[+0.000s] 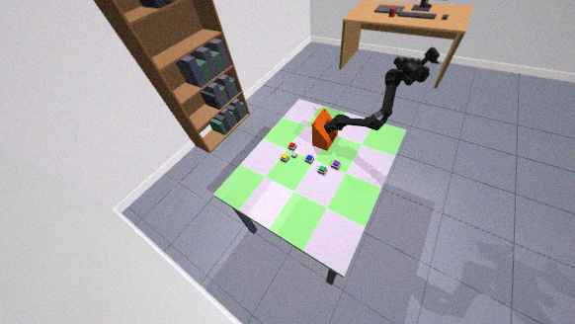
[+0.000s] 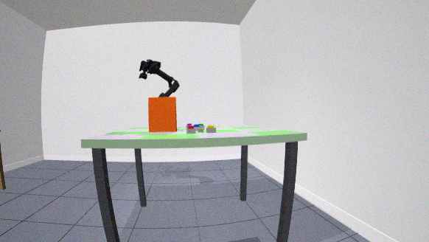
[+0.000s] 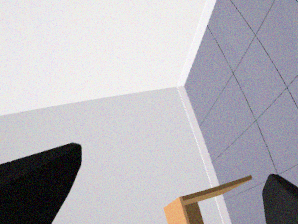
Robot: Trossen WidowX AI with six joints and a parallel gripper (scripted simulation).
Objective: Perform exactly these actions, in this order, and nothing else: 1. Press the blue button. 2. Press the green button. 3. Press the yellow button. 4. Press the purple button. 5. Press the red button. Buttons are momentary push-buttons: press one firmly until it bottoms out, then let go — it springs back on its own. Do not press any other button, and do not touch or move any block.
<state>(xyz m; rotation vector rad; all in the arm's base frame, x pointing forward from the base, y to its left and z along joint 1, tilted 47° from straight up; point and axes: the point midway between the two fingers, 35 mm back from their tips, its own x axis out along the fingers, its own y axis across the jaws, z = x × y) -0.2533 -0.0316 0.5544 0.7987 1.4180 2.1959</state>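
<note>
Right now the blue button is 540 mm ahead of my gripper tip, 410 mm to the right of it and 460 mm below it. From my gripper tip the other things lie so: red button: 510 mm ahead, 580 mm to the right, 460 mm below; then purple button: 480 mm ahead, 240 mm to the right, 460 mm below; then green button: 570 mm ahead, 290 mm to the right, 460 mm below.
</note>
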